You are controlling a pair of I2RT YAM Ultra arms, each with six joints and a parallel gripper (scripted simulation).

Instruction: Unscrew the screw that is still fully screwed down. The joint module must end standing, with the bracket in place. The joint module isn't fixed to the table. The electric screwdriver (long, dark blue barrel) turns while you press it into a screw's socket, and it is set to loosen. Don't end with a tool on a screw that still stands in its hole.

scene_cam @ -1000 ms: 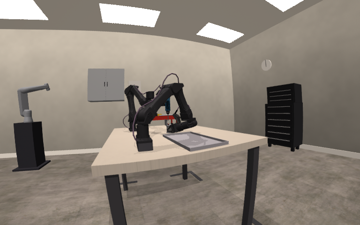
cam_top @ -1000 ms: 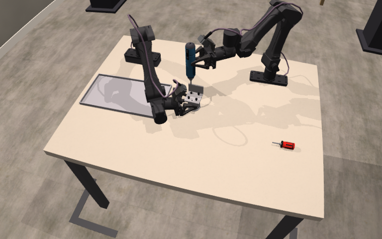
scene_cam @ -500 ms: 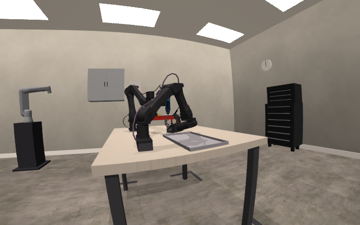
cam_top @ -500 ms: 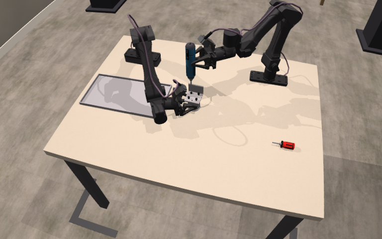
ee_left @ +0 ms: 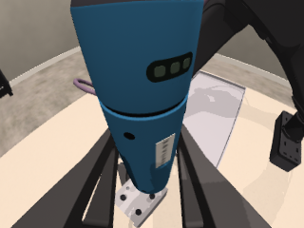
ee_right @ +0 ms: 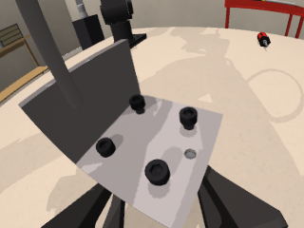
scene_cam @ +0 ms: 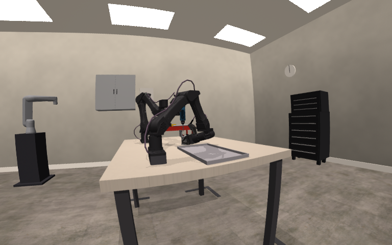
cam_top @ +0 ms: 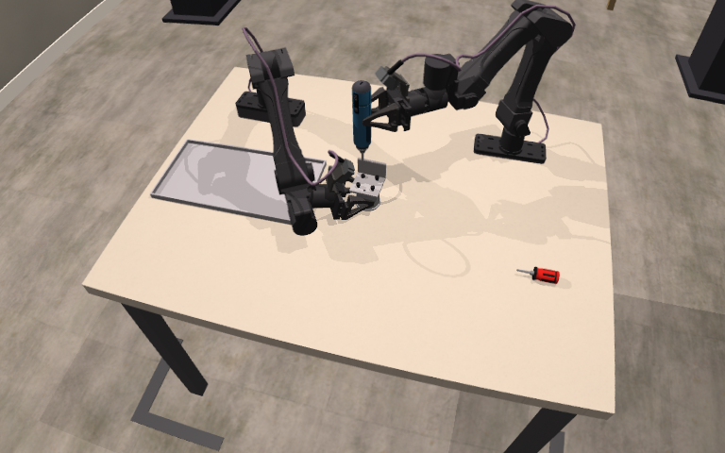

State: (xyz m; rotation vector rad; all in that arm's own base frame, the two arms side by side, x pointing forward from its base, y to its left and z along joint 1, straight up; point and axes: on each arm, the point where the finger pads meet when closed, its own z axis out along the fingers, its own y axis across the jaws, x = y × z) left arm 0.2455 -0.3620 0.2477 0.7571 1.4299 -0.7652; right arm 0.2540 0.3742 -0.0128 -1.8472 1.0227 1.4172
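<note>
My right hand is 5 cm below the grey L-shaped bracket. From my right hand the other things lie so: shallow grey tray: 35 cm to the right, 2 cm below; then small red-handled screwdriver: 14 cm ahead, 43 cm to the left, 1 cm below.
</note>
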